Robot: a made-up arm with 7 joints. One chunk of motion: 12 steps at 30 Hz.
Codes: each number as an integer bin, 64 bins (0 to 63) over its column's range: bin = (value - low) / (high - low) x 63, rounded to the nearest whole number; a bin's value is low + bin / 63 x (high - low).
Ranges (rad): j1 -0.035..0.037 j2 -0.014..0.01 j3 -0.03..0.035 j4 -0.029..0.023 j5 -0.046..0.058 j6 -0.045..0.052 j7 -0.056..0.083
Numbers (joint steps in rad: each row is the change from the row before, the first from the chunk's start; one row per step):
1: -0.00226 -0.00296 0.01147 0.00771 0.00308 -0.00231 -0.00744
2: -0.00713 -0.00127 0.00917 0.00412 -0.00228 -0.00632 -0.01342
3: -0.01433 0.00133 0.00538 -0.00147 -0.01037 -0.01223 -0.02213
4: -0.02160 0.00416 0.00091 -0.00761 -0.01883 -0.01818 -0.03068
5: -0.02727 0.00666 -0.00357 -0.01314 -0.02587 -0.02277 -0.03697
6: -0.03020 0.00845 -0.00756 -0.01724 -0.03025 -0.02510 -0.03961
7: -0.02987 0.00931 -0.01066 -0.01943 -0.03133 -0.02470 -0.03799
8: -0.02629 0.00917 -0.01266 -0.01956 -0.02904 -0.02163 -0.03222
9: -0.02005 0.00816 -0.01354 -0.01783 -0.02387 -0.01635 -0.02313
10: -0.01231 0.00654 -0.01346 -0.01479 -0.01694 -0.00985 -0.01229
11: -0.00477 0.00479 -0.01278 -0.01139 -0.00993 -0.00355 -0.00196
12: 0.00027 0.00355 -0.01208 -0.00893 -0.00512 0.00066 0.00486
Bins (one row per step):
1: 29 29 40 44 30 28 22
2: 24 33 38 40 26 25 19
3: 18 40 34 33 22 21 15
4: 12 48 30 26 16 17 11
5: 7 54 26 19 12 14 9
6: 4 59 22 14 10 13 7
7: 4 61 19 12 9 13 8
8: 8 61 17 11 10 15 11
9: 13 58 16 14 13 19 15
10: 20 54 16 17 18 23 20
11: 26 49 17 21 22 27 24
12: 31 46 17 24 25 30 28

